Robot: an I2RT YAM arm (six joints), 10 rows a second.
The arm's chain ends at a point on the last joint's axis. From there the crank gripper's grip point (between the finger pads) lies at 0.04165 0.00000 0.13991 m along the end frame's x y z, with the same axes.
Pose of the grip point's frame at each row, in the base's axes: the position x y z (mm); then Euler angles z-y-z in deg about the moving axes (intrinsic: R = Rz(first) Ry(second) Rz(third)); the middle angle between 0 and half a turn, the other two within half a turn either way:
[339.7 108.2 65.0 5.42 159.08 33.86]
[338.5 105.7 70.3 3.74 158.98 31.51]
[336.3 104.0 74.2 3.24 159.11 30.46]
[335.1 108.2 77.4 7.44 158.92 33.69]
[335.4 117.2 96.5 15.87 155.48 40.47]
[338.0 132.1 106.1 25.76 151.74 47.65]
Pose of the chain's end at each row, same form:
[324.3 83.4 208.0 5.42 159.08 33.86]
[322.9 82.9 213.6 3.74 158.98 31.51]
[321.2 82.0 217.7 3.24 159.11 30.46]
[320.3 83.0 220.4 7.44 158.92 33.69]
[314.7 83.2 236.9 15.87 155.48 40.47]
[314.0 86.3 242.6 25.76 151.74 47.65]

